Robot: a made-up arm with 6 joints. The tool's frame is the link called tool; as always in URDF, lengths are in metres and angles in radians. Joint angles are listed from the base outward. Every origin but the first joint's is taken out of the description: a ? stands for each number. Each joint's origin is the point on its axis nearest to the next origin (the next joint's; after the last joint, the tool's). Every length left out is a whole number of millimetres.
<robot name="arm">
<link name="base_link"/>
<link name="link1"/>
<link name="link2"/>
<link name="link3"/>
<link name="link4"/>
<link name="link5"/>
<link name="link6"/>
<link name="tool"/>
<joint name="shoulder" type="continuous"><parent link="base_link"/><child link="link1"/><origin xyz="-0.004 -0.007 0.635" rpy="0 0 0"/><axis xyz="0 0 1"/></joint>
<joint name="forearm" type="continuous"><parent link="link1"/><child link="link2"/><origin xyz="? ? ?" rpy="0 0 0"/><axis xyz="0 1 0"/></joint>
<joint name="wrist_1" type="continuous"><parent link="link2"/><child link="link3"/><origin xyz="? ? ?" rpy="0 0 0"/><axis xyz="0 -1 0"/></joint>
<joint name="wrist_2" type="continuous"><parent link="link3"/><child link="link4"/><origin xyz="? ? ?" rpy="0 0 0"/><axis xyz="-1 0 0"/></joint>
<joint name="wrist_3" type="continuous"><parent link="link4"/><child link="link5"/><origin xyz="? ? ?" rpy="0 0 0"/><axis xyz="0 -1 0"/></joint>
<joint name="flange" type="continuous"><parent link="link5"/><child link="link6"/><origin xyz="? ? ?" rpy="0 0 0"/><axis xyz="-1 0 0"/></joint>
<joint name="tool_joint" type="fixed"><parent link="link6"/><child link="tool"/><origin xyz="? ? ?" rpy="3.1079 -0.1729 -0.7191"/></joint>
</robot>
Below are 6 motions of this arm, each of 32 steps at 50 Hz.
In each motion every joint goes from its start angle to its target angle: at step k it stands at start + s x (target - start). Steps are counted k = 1, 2, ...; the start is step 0. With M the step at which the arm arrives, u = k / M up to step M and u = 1 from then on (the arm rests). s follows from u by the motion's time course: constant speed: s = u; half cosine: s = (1 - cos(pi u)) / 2; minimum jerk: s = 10 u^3 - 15 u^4 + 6 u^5.
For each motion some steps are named. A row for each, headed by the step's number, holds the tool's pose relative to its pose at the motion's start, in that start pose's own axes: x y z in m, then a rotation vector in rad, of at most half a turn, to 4 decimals.
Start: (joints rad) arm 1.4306 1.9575 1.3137 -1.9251 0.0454 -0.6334
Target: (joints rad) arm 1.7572 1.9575 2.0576 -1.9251 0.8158 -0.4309
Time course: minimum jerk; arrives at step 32
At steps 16, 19, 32:
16: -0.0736 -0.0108 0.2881 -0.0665 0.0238 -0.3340
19: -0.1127 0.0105 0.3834 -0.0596 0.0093 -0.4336
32: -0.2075 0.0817 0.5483 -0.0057 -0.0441 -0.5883

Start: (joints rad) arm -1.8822 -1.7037 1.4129 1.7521 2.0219 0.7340
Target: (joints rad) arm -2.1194 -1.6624 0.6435 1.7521 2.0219 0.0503
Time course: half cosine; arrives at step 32
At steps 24, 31, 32:
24: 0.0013 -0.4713 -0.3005 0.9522 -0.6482 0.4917
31: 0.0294 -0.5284 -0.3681 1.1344 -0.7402 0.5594
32: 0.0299 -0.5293 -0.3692 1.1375 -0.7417 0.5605

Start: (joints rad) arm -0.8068 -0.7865 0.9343 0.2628 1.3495 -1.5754
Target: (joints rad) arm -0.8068 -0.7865 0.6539 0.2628 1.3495 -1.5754
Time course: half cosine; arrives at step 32
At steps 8, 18, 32:
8: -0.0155 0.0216 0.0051 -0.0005 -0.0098 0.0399
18: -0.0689 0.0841 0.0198 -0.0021 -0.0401 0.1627
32: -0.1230 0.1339 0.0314 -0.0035 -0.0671 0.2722

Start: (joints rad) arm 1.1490 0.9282 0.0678 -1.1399 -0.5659 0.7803
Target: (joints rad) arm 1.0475 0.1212 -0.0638 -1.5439 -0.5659 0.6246
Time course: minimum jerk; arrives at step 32
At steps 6, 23, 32:
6: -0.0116 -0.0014 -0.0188 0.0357 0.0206 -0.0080
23: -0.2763 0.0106 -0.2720 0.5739 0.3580 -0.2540
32: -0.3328 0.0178 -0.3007 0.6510 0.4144 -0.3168

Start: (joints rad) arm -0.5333 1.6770 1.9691 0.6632 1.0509 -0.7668
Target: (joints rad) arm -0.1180 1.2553 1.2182 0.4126 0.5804 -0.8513
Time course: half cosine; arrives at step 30
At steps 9, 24, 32:
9: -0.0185 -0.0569 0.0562 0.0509 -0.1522 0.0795
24: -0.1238 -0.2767 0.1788 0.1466 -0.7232 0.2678
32: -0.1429 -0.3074 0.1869 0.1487 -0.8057 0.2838

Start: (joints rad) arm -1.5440 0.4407 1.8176 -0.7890 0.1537 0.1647
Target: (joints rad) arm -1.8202 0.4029 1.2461 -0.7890 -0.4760 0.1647
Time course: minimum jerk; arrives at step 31
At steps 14, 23, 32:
14: 0.0311 0.1130 0.0640 -0.3697 -0.2360 0.0405
23: 0.0575 0.2734 0.0976 -0.7472 -0.5435 0.1609
32: 0.0611 0.3142 0.0986 -0.8247 -0.6211 0.2000

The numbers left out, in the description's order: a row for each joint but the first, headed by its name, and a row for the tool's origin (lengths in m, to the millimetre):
forearm: -0.03 -0.037 0
wrist_1: 0.002 0 0.267
wrist_2: 0.719 0 0.006
wrist_3: 0 -0.2 0.003
flange: -0.033 0 0.025
tool: 0 0.029 -0.008

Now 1 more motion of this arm.
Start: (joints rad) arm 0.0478 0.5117 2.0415 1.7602 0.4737 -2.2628
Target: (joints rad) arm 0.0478 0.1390 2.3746 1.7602 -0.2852 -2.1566
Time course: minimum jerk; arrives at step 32
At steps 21, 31, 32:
21: -0.2445 -0.0868 -0.3373 0.3782 0.7365 0.3062
31: -0.3423 -0.0934 -0.4158 0.5385 0.9110 0.3949
32: -0.3424 -0.0934 -0.4159 0.5387 0.9112 0.3950

